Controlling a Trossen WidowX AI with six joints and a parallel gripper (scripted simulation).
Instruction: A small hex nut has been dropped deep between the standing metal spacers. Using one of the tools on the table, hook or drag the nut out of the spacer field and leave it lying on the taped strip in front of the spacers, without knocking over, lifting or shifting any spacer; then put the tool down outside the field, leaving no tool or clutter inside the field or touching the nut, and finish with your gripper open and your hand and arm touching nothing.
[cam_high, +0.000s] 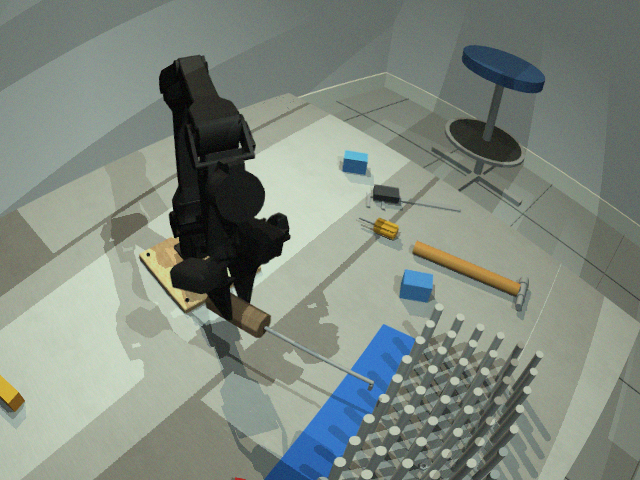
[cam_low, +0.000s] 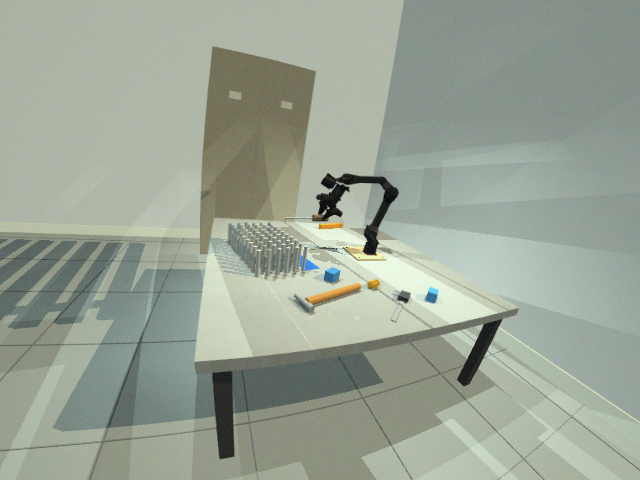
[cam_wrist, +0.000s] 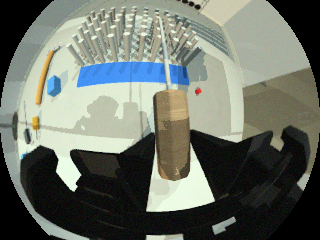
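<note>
My gripper tip is 17 cm above the blue taped strip, 16 cm short of it and 10 cm to the right of it. Also, from my gripper tip: yellow-handled screwdriver: 46 cm to the left, 15 cm below, 11 cm behind; small red cube: 17 cm ahead, 16 cm below, 14 cm to the right; hex nut: 33 cm ahead, 16 cm below, 10 cm to the left.
</note>
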